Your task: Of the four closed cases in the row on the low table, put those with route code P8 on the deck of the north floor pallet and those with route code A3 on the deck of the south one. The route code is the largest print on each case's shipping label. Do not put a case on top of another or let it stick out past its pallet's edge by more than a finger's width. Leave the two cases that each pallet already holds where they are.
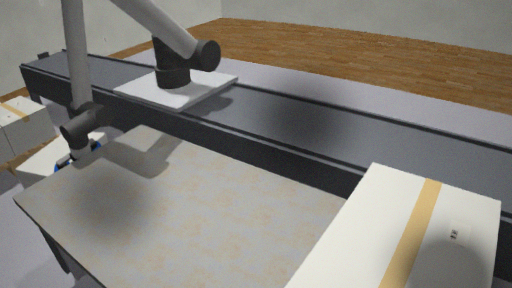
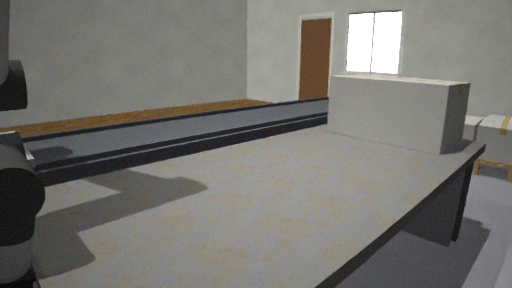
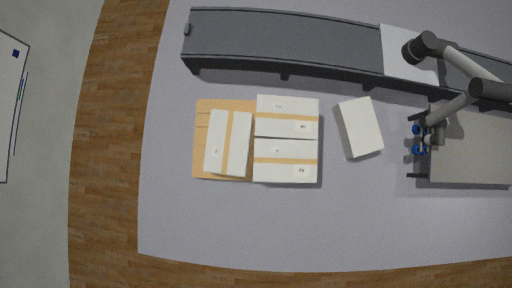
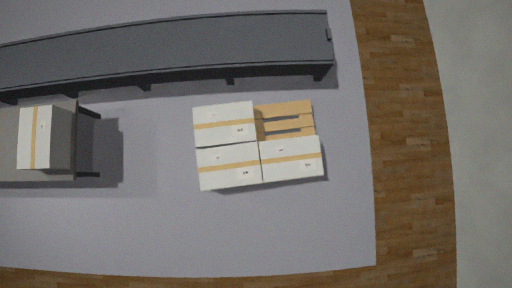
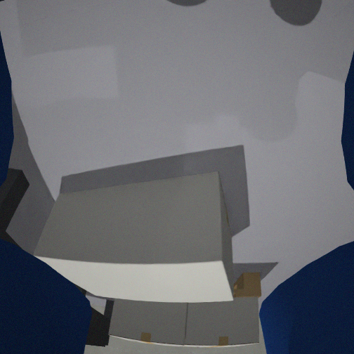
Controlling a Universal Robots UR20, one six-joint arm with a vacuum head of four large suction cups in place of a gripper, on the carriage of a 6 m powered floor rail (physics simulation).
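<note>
My suction head is open, holding nothing, at the low table's north end. One white case stands on the low table near its south end. Another case rests askew on the floor between table and north pallet, its upper face bare of tape and label. The north pallet bears a slightly turned case and two side by side. The south pallet bears three cases. Route codes are too blurred to read.
The dark floor rail runs along the table and both pallets. The arm's white carriage plate is on the rail near the table's north end. Table legs stick out at both ends.
</note>
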